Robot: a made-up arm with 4 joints. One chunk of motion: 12 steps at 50 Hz.
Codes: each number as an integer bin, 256 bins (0 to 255) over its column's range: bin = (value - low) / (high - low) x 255, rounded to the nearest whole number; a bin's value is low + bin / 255 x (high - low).
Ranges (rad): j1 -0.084..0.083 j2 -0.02..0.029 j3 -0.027..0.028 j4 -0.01..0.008
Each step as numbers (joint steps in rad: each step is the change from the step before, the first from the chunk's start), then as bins.
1 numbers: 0.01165 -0.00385 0.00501 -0.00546
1 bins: 146 84 148 64
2 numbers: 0.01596 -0.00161 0.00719 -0.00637
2 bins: 153 96 159 51
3 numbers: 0.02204 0.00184 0.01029 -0.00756
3 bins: 162 114 173 35
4 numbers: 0.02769 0.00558 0.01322 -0.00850
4 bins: 171 133 186 21
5 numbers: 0.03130 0.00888 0.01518 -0.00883
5 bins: 176 150 196 17
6 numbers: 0.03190 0.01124 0.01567 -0.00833
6 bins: 177 163 198 24
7 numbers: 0.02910 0.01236 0.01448 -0.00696
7 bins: 173 168 192 43
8 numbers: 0.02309 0.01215 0.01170 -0.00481
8 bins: 164 167 179 74
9 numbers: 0.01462 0.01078 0.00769 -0.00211
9 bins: 151 160 161 112
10 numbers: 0.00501 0.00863 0.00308 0.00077
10 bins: 136 149 139 153
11 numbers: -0.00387 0.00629 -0.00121 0.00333
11 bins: 122 137 120 189
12 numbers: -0.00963 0.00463 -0.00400 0.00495
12 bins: 114 128 107 212
